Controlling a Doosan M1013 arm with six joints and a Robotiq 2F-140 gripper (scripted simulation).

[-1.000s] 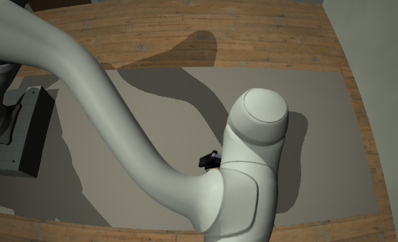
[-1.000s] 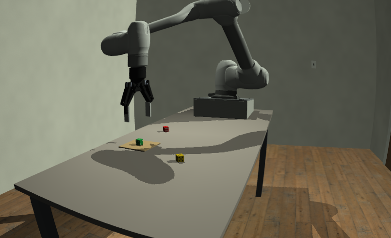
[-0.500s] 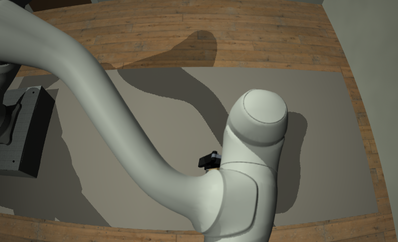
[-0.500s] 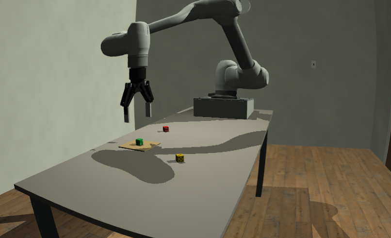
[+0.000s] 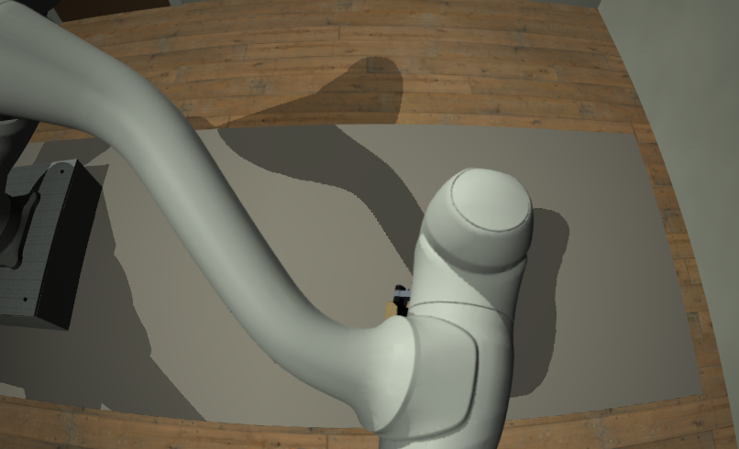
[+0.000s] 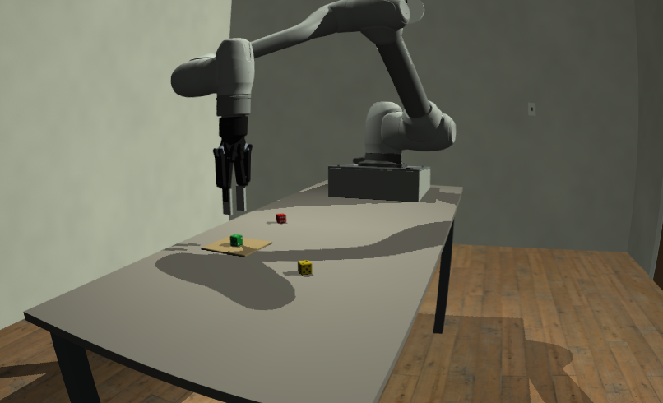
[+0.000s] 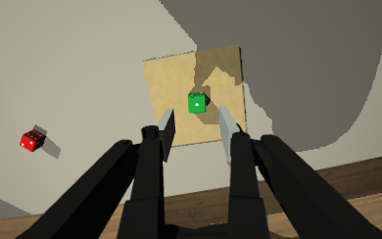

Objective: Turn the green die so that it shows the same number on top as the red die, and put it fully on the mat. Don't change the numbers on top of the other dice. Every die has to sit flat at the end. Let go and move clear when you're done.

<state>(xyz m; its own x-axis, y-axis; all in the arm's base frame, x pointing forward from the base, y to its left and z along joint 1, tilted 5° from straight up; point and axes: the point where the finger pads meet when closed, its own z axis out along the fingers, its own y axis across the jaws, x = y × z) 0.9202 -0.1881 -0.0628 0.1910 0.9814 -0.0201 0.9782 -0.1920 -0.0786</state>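
The green die lies 100 mm below my hand. Also, from my hand: tan mat: 120 mm below; red die: 290 mm behind, 110 mm below; yellow die: 240 mm to the left, 130 mm ahead, 110 mm below.
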